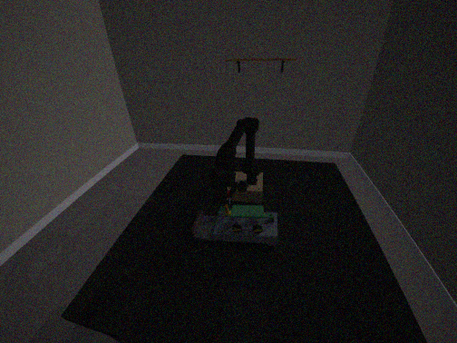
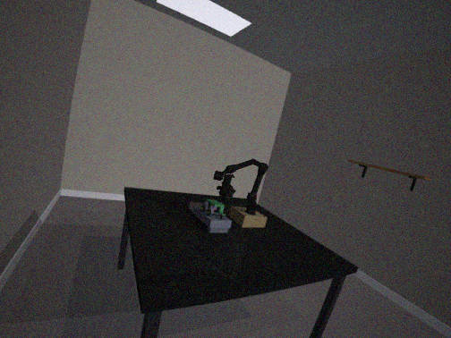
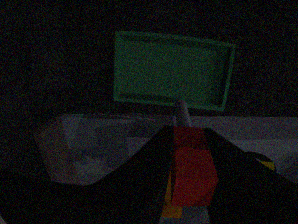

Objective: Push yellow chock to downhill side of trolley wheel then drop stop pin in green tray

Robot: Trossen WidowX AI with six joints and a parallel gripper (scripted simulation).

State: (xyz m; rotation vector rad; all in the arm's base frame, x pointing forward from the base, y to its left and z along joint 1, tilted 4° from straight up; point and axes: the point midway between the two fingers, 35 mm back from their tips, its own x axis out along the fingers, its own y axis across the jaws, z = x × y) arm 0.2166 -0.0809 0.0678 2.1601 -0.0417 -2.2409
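My gripper tip is 60 mm short of the yellow chock, 40 mm above it and 30 mm to the right of it. From my gripper tip the other things lie so: trolley: 120 mm to the left, 110 mm ahead, 10 mm below; then red-headed stop pin: right at my gripper tip.
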